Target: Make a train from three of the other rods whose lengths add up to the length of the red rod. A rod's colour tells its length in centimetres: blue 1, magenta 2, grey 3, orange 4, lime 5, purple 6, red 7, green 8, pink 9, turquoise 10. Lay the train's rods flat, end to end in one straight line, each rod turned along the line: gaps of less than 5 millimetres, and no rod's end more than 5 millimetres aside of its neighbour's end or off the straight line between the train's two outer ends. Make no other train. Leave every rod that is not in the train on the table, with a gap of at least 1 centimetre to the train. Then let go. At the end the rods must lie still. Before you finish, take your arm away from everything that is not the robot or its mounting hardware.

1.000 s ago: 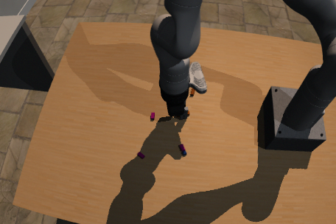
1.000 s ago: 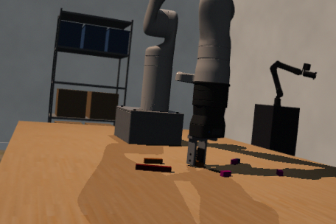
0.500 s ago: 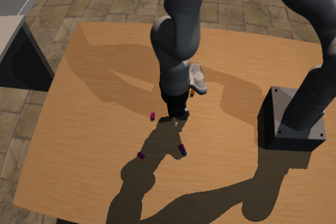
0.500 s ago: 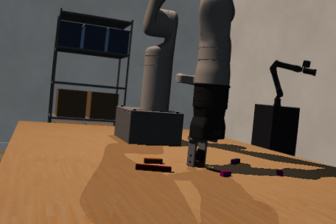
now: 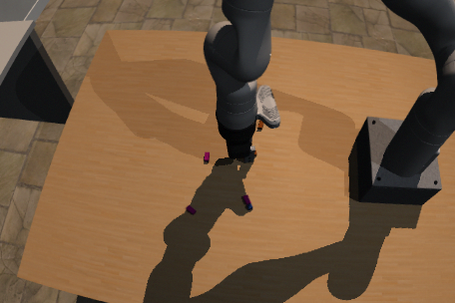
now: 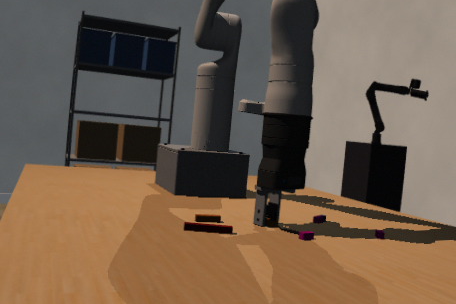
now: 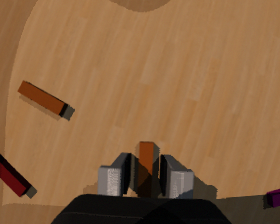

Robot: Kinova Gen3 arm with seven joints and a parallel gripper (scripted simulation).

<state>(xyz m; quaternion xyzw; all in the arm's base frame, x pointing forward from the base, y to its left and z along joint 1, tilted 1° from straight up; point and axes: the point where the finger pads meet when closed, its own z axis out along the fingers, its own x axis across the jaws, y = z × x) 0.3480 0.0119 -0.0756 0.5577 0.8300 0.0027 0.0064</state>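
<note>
Right now the blue rod is 120 mm to the left of my hand, 30 mm behind it and 10 mm below it. Also, from my hand: red rod 110 mm to the right, 50 mm ahead, 10 mm below.
</note>
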